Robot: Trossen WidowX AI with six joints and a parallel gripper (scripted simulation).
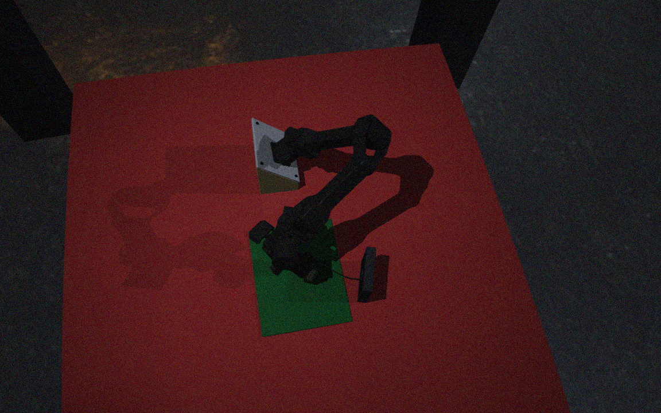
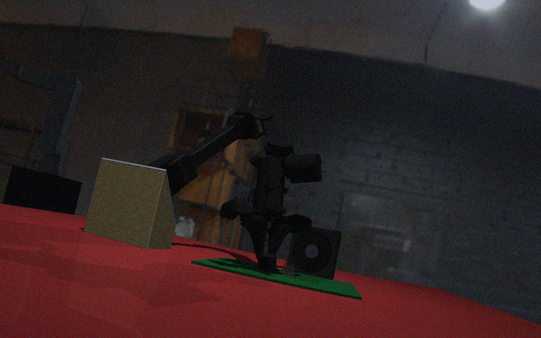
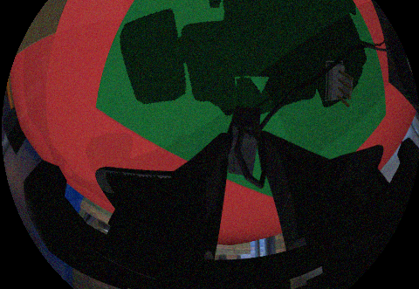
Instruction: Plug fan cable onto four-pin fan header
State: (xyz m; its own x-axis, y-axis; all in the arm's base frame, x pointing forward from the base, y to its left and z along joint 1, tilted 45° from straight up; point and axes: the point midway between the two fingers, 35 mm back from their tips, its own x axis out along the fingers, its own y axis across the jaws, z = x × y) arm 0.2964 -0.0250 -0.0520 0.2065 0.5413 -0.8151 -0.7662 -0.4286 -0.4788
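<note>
My gripper tip is now 40 mm short of the green board, 50 mm to the right of it and 40 mm above it. From my gripper tip the other things lie so: black plug (10 mm ahead); then four-pin header (40 mm ahead, 80 mm to the left, 30 mm below); then black fan (90 mm ahead, 210 mm to the left, 30 mm above).
</note>
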